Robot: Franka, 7 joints.
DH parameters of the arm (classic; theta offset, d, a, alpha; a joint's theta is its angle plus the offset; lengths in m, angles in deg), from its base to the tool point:
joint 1: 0 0.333 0 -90
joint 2: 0 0 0 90
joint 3: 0 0.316 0.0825 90
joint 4: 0 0 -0.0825 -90
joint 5: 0 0.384 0 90
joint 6: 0 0 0.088 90
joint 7: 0 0.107 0 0
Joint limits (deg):
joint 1: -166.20..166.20
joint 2: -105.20..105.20
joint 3: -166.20..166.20
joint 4: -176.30..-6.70
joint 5: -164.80..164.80
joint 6: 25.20..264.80
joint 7: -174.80..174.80
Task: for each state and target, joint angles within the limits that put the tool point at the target. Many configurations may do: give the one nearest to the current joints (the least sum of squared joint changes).
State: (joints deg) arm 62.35 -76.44 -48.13 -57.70 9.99 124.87 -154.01
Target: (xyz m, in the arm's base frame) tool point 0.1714 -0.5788 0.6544
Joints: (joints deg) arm 53.25 -89.56 -57.68 -85.18 7.90 106.54 -154.01
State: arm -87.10 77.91 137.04 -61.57 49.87 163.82 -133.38
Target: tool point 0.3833 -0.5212 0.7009
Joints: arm -98.45 90.32 133.88 -87.38 53.93 166.41 -133.38
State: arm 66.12 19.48 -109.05 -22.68 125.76 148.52 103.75
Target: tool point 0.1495 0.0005 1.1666
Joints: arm 65.43 10.23 -111.66 -15.04 125.72 156.18 103.75
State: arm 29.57 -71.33 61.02 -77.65 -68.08 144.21 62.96
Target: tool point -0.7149 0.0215 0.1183
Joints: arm 51.05 -97.13 102.63 -84.86 -69.82 154.31 62.96
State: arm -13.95 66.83 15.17 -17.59 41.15 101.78 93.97
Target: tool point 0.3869 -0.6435 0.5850
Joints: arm -65.16 61.22 6.20 -6.70 35.25 85.80 93.97
